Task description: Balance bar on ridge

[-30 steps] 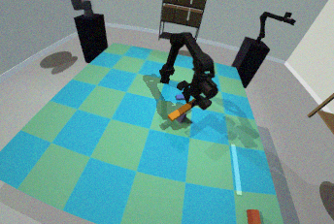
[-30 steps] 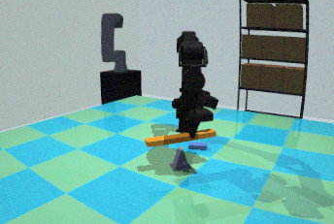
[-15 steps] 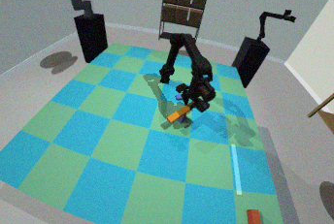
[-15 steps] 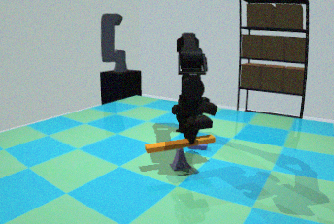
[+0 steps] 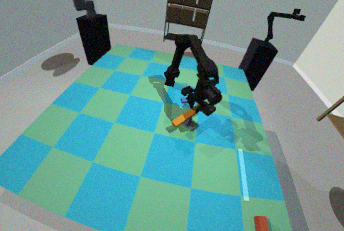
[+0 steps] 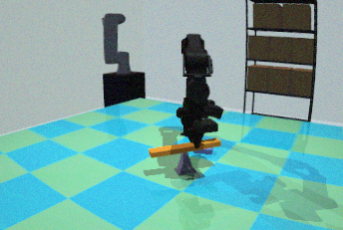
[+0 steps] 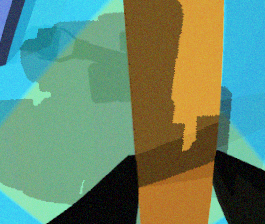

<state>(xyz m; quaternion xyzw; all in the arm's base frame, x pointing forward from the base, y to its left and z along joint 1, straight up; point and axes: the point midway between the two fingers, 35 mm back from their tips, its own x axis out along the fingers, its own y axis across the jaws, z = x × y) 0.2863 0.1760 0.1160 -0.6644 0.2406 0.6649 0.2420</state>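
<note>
Right now my gripper tip is 2 cm to the left of the orange bar and 2 cm short of it. From my gripper tip the other things lie so: red block (45 cm ahead, 32 cm to the left, 7 cm below); small blue block (14 cm behind, 7 cm below, 4 cm to the right); purple ridge (5 cm below, 2 cm to the right, 2 cm ahead).
</note>
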